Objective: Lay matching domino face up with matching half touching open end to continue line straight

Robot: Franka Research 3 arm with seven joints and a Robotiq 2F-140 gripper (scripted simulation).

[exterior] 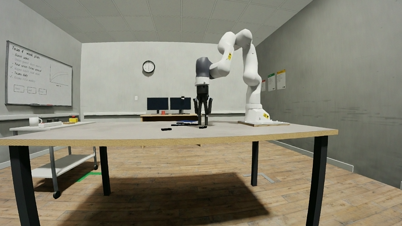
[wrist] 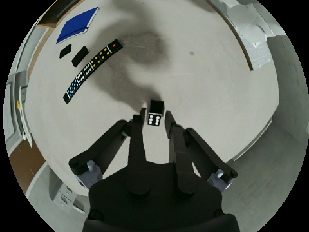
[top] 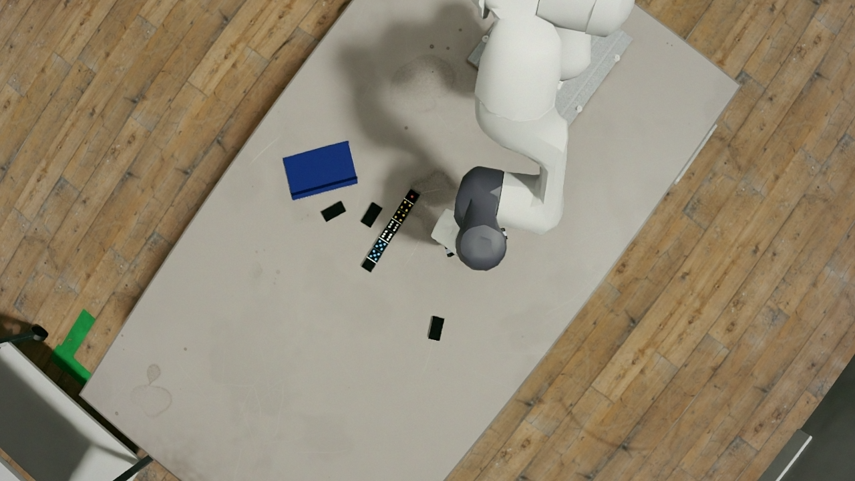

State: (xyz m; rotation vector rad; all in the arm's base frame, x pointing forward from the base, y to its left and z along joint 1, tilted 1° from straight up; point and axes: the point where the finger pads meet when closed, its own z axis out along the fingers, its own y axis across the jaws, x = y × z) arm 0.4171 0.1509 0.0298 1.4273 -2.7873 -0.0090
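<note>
My gripper is now 50 mm above the domino. The rest, counted from my hand: blue book 90 mm ahead, 400 mm to the right, 40 mm below.
</note>
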